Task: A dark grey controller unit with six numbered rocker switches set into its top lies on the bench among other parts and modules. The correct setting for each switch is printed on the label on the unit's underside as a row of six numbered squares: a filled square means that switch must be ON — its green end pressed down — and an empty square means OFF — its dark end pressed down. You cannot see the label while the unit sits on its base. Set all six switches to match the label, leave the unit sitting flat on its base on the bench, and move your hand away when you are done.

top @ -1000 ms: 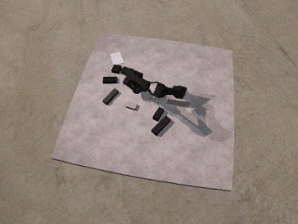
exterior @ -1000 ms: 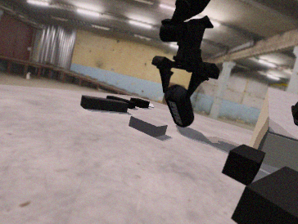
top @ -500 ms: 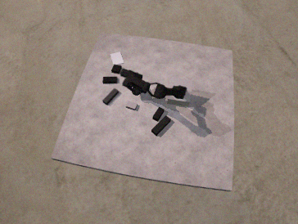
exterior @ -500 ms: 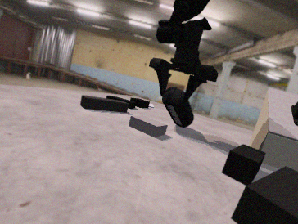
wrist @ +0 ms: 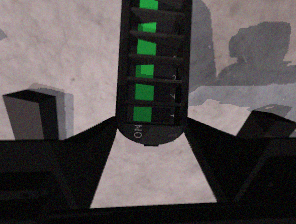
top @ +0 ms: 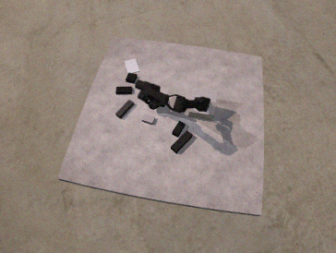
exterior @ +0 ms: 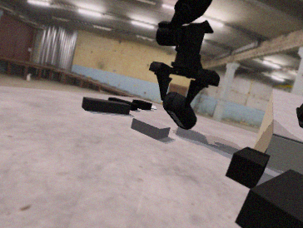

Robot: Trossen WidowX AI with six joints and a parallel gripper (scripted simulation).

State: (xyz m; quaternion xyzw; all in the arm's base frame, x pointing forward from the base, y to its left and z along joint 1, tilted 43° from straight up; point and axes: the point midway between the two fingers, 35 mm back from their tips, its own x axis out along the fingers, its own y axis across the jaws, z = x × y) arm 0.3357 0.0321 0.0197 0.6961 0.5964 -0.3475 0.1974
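Right now the grey block is 70 mm to the left of my gripper tip, 60 mm below it and 20 mm ahead of it. From my gripper tip the other things lie so: white sheet (390 mm to the right, 240 mm ahead, 70 mm below); long bar (200 mm ahead, 60 mm below, 20 mm to the left).
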